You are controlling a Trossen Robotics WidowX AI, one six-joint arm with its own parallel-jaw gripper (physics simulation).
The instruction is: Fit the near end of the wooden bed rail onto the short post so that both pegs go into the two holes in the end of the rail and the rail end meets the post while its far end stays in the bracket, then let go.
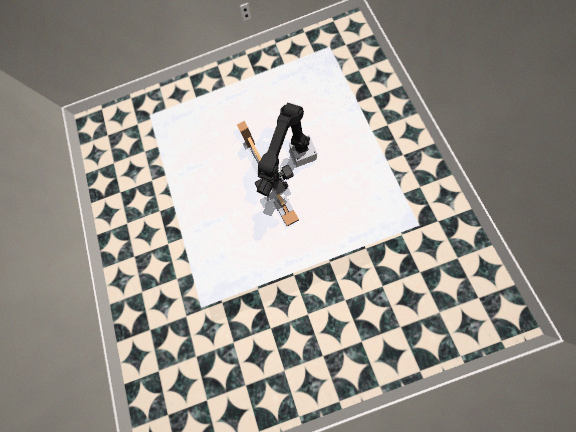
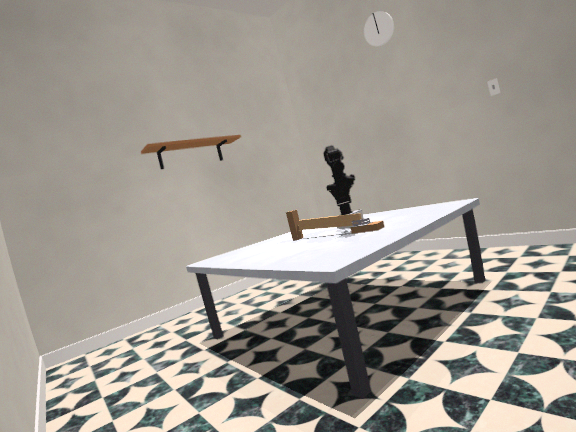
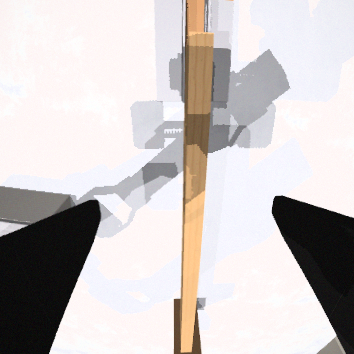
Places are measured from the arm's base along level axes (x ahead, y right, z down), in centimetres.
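Pixels of known places: gripper, fingertip midpoint: point(image 2: 343, 200) point(image 3: 187, 206); arm's base, origin of the base link: point(image 1: 301, 147) point(image 2: 346, 213).
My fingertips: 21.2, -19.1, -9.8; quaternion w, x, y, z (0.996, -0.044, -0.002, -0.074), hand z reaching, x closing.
Ahead of a thing's pixels: the offset from my fingertips to its middle, as dx, dy, dz. "*": to the spot under its first point. Level surfaces: height alone.
The wooden rail @(+3.0, +12.4, +10.2) point(image 1: 254, 151) point(image 2: 327, 221) point(image 3: 195, 170) spans from the short post to the bracket. Its near end is close against the face of the upright post @(* +6.4, +35.4, +4.5) point(image 1: 246, 134) point(image 2: 294, 225) point(image 3: 178, 327); the pegs and holes are hidden, and I cannot tell whether the end fully meets the post. Its far end is at the grey bracket @(+0.1, -9.0, +14.1) point(image 2: 361, 221) point(image 3: 208, 17) on a wooden block @(-0.4, -12.1, +16.0) point(image 1: 290, 218) point(image 2: 370, 227) point(image 3: 195, 12). My gripper point(image 1: 277, 187) point(image 3: 187, 206) is open and empty above the rail, towards the bracket end, with one finger on each side of it.
The arm point(image 1: 280, 142) point(image 2: 340, 182) reaches over the rail from its grey base point(image 1: 304, 154) beside it on the white table @(dz +17.8) point(image 1: 225, 250) point(image 2: 250, 262). Shadows of the arm fall across the rail and table. A wall shelf point(image 2: 190, 144) is far behind.
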